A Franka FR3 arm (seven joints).
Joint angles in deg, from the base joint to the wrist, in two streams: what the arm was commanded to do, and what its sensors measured. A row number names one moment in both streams.
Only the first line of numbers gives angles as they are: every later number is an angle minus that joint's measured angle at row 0.
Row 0, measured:
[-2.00, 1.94, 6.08, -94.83, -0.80, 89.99, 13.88]
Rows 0 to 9, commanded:
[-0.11, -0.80, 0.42, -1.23, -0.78, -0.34, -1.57]
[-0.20, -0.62, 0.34, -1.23, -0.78, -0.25, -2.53]
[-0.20, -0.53, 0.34, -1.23, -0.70, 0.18, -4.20]
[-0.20, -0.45, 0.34, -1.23, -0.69, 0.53, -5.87]
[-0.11, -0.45, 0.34, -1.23, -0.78, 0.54, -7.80]
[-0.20, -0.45, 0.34, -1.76, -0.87, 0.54, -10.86]
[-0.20, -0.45, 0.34, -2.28, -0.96, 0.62, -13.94]
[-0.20, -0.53, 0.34, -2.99, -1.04, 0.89, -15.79]
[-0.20, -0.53, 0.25, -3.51, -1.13, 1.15, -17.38]
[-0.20, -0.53, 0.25, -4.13, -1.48, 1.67, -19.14]
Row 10, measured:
[0.01, 0.17, 0.06, -1.32, -0.21, 0.09, -13.85]
